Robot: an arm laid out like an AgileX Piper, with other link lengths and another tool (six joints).
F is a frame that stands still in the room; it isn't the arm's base.
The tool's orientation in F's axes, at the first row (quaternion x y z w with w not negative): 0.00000, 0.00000, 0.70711, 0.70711
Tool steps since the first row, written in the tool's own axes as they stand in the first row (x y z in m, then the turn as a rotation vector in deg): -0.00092, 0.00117, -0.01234, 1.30, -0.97, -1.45; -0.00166, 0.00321, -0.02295, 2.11, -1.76, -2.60; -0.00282, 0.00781, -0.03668, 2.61, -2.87, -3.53; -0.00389, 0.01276, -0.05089, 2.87, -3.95, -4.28; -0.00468, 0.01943, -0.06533, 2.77, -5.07, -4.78; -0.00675, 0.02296, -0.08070, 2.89, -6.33, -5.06; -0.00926, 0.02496, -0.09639, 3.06, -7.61, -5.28; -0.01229, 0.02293, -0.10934, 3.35, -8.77, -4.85; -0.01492, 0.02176, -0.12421, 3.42, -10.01, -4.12; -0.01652, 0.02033, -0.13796, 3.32, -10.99, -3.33
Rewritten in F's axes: -0.00117, -0.00092, -0.01234, 0.97, 1.30, -1.45; -0.00321, -0.00166, -0.02295, 1.76, 2.11, -2.60; -0.00781, -0.00282, -0.03668, 2.87, 2.61, -3.53; -0.01276, -0.00389, -0.05089, 3.95, 2.87, -4.28; -0.01943, -0.00468, -0.06533, 5.07, 2.77, -4.78; -0.02296, -0.00675, -0.08070, 6.33, 2.89, -5.06; -0.02496, -0.00926, -0.09639, 7.61, 3.06, -5.28; -0.02293, -0.01229, -0.10934, 8.77, 3.35, -4.85; -0.02176, -0.01492, -0.12421, 10.01, 3.42, -4.12; -0.02033, -0.01652, -0.13796, 10.99, 3.32, -3.33
